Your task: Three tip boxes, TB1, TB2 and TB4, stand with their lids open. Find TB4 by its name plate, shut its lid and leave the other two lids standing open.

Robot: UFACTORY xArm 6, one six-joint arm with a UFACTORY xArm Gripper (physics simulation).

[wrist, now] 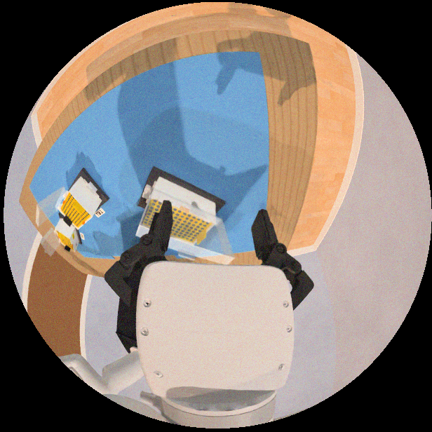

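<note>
The nearest tip box (192, 227) stands below the middle of the view, with a yellow, dotted tip rack, a white body and a clear lid (223, 241) standing open. Its name plate does not show. A second tip box (75, 209) stands at the left with its clear lid open; its small name plate (100, 213) is too small and turned to read surely. A third tip box (67, 235), partly hidden, stands close below it; its plate is not readable. Which one is TB4 I cannot tell. My gripper (214, 214) is open and empty; its left finger overlaps the nearest box in view, its right finger is beyond the box's right side.
The boxes stand on a blue mat (220, 125) with a wooden border (292, 150). Dark holders or bases edge the nearest and second boxes on their far sides. The arm casts shadows over the mat. A brown surface (55, 305) shows at the lower left.
</note>
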